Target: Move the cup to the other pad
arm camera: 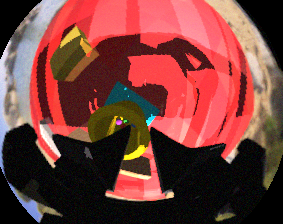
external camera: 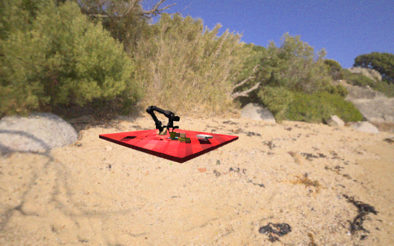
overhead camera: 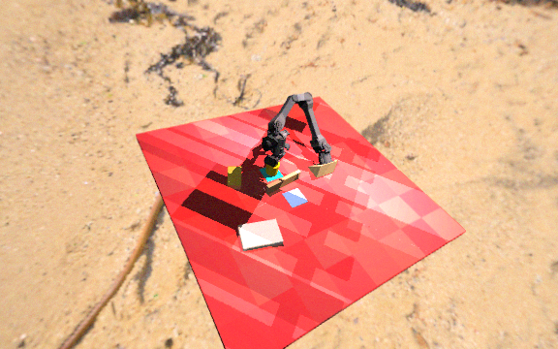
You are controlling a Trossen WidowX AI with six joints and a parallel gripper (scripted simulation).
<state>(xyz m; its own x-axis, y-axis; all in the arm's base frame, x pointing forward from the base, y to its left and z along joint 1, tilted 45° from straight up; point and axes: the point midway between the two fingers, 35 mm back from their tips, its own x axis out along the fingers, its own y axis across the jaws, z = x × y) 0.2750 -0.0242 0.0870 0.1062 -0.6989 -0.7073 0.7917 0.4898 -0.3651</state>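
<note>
Right now the cup is 20 mm ahead of my gripper tip, 10 mm to the left of it and 10 mm below it. The rest, counted from my gripper tip: tan bar 110 mm to the left, 30 mm below; then pale blue pad 30 mm behind, 210 mm to the left, 50 mm below; then cyan pad 20 mm ahead, 20 mm to the left, 50 mm below.
</note>
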